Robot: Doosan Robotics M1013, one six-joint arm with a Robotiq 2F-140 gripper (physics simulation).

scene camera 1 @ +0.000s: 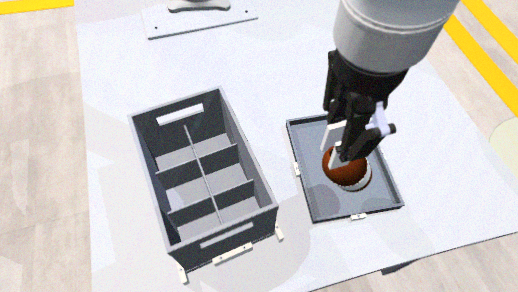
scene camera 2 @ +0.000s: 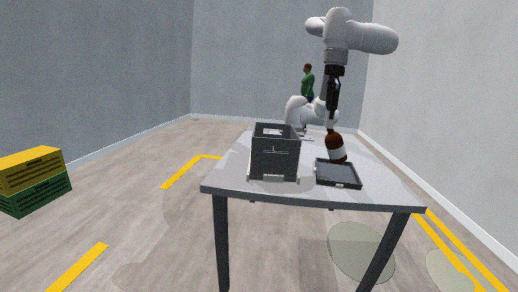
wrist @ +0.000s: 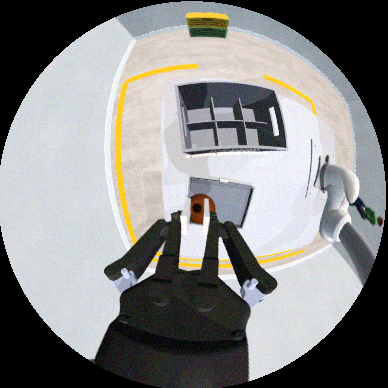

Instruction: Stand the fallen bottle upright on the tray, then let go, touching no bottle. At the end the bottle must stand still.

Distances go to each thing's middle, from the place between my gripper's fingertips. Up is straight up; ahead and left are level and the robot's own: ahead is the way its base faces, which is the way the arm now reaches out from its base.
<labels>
I see the brown bottle (scene camera 1: 356,176) 70 mm below my hand, 40 mm to the left of it and 10 mm behind it.
</labels>
